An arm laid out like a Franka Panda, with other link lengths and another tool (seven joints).
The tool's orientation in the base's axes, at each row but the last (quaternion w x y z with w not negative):
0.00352 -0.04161 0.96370 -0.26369
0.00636 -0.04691 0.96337 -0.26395
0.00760 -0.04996 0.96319 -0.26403
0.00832 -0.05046 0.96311 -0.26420
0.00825 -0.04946 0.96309 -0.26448
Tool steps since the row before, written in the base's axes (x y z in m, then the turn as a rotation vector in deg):
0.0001 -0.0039 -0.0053 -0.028 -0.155 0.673
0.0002 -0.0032 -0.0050 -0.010 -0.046 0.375
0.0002 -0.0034 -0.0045 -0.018 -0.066 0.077
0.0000 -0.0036 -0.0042 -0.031 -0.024 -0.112
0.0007 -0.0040 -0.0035 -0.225 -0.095 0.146
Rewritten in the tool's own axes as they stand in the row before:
0.0001 -0.0007 0.0065 0.051 -0.473 -0.501
0.0000 -0.0002 0.0059 0.019 -0.229 -0.300
0.0001 -0.0006 0.0056 0.025 -0.094 -0.033
0.0003 -0.0009 0.0054 0.032 0.039 0.107
-0.0003 -0.0017 0.0051 0.235 -0.135 -0.087

